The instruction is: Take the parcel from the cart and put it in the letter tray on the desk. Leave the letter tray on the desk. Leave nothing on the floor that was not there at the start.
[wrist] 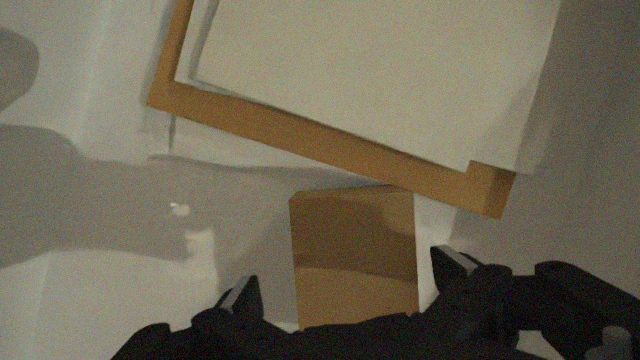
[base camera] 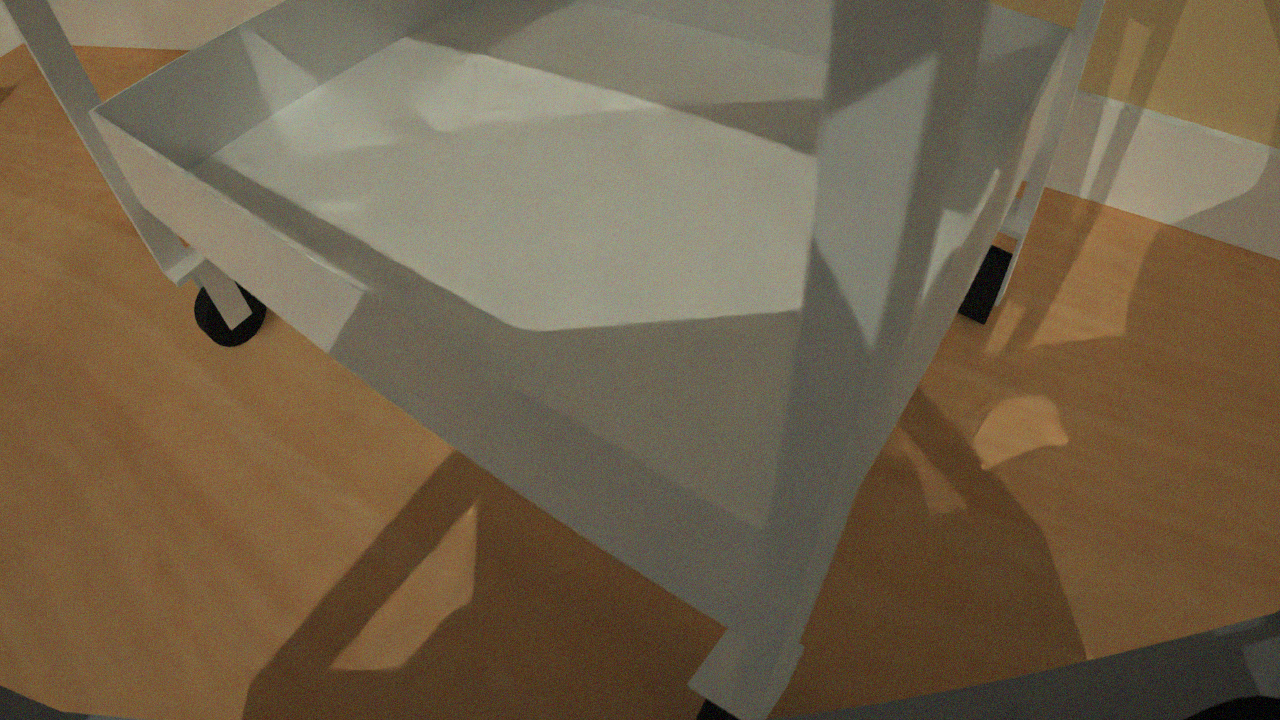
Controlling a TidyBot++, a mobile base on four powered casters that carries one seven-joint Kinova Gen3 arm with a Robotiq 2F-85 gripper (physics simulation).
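Places are measured from the arm's base along level axes (x ahead, y left, z up), in metres.
Pixels of known places: gripper, between the fingertips: [wrist: 346, 280].
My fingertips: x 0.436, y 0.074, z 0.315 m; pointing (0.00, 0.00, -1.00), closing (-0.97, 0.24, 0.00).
Ahead of a thing's pixels: the offset from my fingertips to its middle.
A brown box, the parcel @(dx -0.003, dy +0.005, dz -0.024 m) [wrist: 355, 240], sits on a pale grey surface in the lower middle of the wrist view. Its near end is hidden behind the gripper body. My gripper [wrist: 346, 280] is open and empty; its black fingertips show to the left and right of the parcel, with gaps on both sides. Whether the fingertips are above the parcel or level with it is hard to tell. In the base camera view the grey cart [base camera: 537, 447] stands close in front, and its lower shelf and legs show. The letter tray and the desk cannot be made out.
A flat orange-brown holder @(dx -0.066, dy -0.118, dz -0.042 m) [wrist: 300, 132] with pale sheets @(dx -0.063, dy -0.117, dz -0.029 m) [wrist: 375, 65] lies just beyond the parcel, its edge at or very near the parcel's far end. Cart wheels [base camera: 230, 313] [base camera: 987, 284] stand on the wooden floor. A pale wall base [base camera: 1163, 161] runs behind the cart at right.
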